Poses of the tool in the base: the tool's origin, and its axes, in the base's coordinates. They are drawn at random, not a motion.
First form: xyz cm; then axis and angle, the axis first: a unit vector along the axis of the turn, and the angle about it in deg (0 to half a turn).
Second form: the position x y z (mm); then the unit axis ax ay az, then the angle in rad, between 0 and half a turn. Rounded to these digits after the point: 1 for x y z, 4 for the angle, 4 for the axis.
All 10 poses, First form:
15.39, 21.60, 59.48, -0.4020, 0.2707, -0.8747, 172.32
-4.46, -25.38, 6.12, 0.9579, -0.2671, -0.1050, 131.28
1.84, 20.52, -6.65, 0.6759, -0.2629, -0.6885, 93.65
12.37, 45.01, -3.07, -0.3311, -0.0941, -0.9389, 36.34
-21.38, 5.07, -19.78, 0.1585, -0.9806, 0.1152, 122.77
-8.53, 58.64, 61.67, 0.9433, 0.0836, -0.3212, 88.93
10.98, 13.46, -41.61, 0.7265, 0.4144, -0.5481, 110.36
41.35, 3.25, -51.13, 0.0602, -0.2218, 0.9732, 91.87
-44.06, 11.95, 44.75, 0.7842, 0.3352, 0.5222, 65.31
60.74, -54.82, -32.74, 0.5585, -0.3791, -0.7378, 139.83
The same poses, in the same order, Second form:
153.9, 216.0, 594.8, -0.4020, 0.2707, -0.8747, 3.0076
-44.6, -253.8, 61.2, 0.9579, -0.2671, -0.1050, 2.2913
18.4, 205.2, -66.5, 0.6759, -0.2629, -0.6885, 1.6345
123.7, 450.1, -30.7, -0.3311, -0.0941, -0.9389, 0.6343
-213.8, 50.7, -197.8, 0.1585, -0.9806, 0.1152, 2.1427
-85.3, 586.4, 616.7, 0.9433, 0.0836, -0.3212, 1.5521
109.8, 134.6, -416.1, 0.7265, 0.4144, -0.5481, 1.9261
413.5, 32.5, -511.3, 0.0602, -0.2218, 0.9732, 1.6034
-440.6, 119.5, 447.5, 0.7842, 0.3352, 0.5222, 1.1399
607.4, -548.2, -327.4, 0.5585, -0.3791, -0.7378, 2.4405

